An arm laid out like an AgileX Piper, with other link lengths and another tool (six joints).
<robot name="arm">
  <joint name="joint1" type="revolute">
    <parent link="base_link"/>
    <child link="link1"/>
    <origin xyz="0 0 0.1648"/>
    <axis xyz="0 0 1"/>
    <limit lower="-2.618" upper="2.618"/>
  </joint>
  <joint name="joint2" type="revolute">
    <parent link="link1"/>
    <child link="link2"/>
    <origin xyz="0 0 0"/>
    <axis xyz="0 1 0"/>
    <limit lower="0" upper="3.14"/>
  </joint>
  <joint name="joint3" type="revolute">
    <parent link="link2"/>
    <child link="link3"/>
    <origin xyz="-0.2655 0 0.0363"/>
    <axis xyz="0 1 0"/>
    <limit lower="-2.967" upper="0"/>
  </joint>
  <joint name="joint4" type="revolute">
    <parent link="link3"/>
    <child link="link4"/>
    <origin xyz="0.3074 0 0.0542"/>
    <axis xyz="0.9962 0 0.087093"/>
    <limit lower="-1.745" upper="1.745"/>
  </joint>
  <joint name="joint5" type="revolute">
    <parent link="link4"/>
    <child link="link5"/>
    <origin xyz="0 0 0"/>
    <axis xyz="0 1 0"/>
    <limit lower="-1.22" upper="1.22"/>
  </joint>
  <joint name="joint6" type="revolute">
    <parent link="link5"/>
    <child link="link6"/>
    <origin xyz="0.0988 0 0.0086"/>
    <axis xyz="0.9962 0 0.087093"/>
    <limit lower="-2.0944" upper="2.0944"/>
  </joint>
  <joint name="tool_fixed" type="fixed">
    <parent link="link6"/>
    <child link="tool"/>
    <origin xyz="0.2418 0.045 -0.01" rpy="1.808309 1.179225 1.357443"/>
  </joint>
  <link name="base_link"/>
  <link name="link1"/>
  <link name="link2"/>
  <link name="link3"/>
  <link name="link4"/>
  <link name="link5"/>
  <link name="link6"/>
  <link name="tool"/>
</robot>
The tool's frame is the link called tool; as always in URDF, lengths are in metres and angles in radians.
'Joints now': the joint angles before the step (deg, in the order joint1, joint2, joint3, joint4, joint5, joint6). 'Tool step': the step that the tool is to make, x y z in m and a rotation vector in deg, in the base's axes. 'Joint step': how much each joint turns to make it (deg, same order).
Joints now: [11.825 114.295 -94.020 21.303 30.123 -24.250]
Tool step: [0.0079 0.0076 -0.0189 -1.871 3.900 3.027]
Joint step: [-0.004 8.189 -11.938 -2.024 8.395 0.378]
